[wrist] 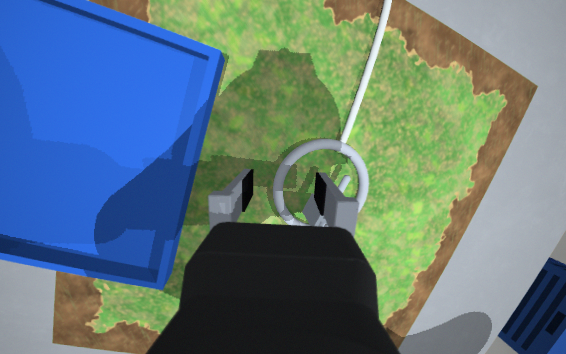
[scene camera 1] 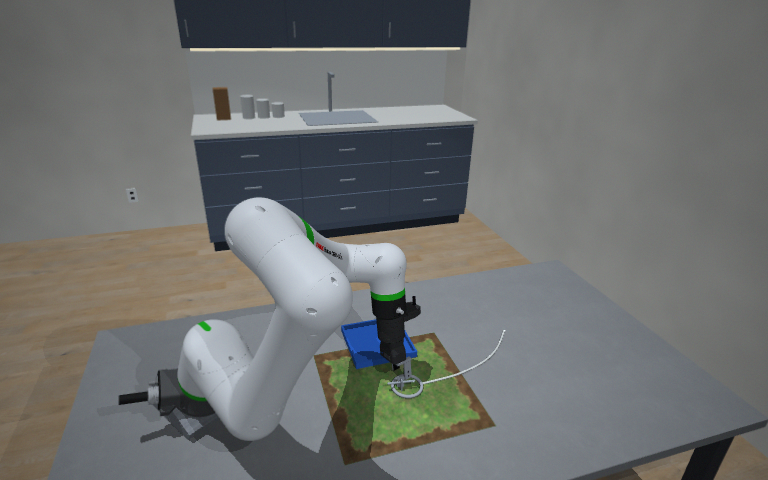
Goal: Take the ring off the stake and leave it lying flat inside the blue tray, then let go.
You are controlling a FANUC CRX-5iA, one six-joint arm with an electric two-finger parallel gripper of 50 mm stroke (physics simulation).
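Frame: origin at the arm's base, x ahead, y left, z up, level; metres.
Where they show: gripper, fingertip midpoint: (wrist: 284, 183) (scene camera 1: 401, 373).
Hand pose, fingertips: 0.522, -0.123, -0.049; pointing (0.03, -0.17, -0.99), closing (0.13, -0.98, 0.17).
Observation:
Things, the pixels of their top centre, and the offset from my fingertips, as dx, dy, dz. "spot": a spot on its surface instead. Level surfaces: height alone.
- grey ring, surface spot: (wrist: 320, 144) spot: +0.036, -0.026, -0.008
- metal stake, top centre: (wrist: 329, 222) (scene camera 1: 401, 379) -0.022, -0.038, +0.018
- blue tray, top centre: (wrist: 41, 146) (scene camera 1: 377, 337) +0.004, +0.168, +0.005
- brown mat, surface height: dz -0.016
- grey table, surface height: dz -0.017
The grey ring (scene camera 1: 408, 397) (wrist: 320, 144) is low over the green mat, around the metal stake (wrist: 345, 184); whether it touches the mat cannot be told. A white cord (scene camera 1: 475, 367) (wrist: 367, 75) runs from the ring's edge. The blue tray (scene camera 1: 365, 339) (wrist: 100, 100) is beside the ring and holds no ring. My gripper (scene camera 1: 401, 370) (wrist: 284, 183) is open and empty, pointing down above the ring. In the wrist view, the left finger is outside the ring on the tray side, and the right finger overlaps the ring's inside and hides part of the stake.
The green and brown mat (scene camera 1: 430, 418) (wrist: 425, 150) lies on the grey table (scene camera 1: 594, 367), partly under the tray. The robot's arm (scene camera 1: 266, 362) rises at the left of the mat. Blue kitchen cabinets (scene camera 1: 368, 164) stand behind the table.

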